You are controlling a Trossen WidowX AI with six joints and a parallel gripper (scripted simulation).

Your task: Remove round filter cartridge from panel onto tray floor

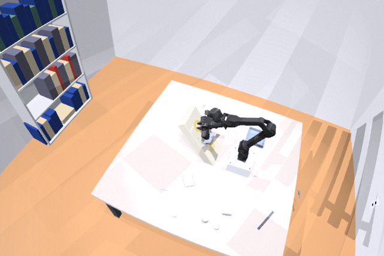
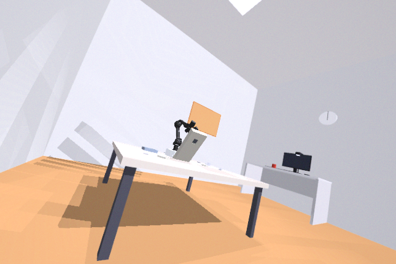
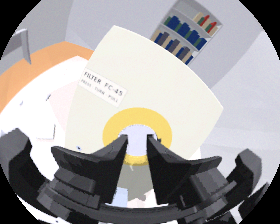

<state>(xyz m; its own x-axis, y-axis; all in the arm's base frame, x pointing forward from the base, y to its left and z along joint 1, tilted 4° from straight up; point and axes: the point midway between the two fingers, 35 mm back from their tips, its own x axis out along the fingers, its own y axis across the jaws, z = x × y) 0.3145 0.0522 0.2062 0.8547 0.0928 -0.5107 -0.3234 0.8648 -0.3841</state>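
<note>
Now: the round filter cartridge 10 mm ahead of my gripper tip and 10 mm below it. The rest, counted from my gripper tip: blue-grey tray: 380 mm behind, 340 mm to the right, 240 mm below; then service panel: 40 mm behind, 10 mm to the right, 80 mm below.
</note>
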